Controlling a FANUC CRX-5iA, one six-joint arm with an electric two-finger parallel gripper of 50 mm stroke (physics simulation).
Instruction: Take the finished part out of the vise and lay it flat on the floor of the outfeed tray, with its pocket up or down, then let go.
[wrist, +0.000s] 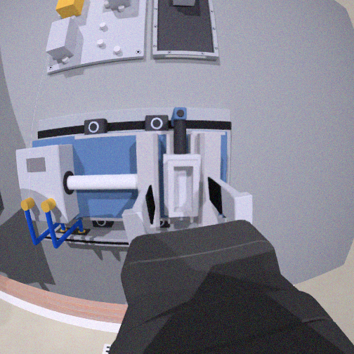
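Note:
The finished part (182, 184), a light grey block with a rectangular pocket facing up, sits between the jaws of the vise (147, 167) in the wrist view. My gripper (180, 192) is open and empty. Its two fingers show left and right of the part's near half, with gaps on both sides; how far above the part they stand is hard to tell. The outfeed tray (214, 32), with a dark floor and a light rim, shows in part at the top. A grey block (183, 2) is partly visible in it at the frame's edge.
A black rod (180, 137) with a blue head stands at the part's far end. Blue handles (52, 227) with yellow knobs stick up at the lower left. A light plate (125, 45) with pegs, a grey block (64, 39) and a yellow block (70, 7) is left of the tray.

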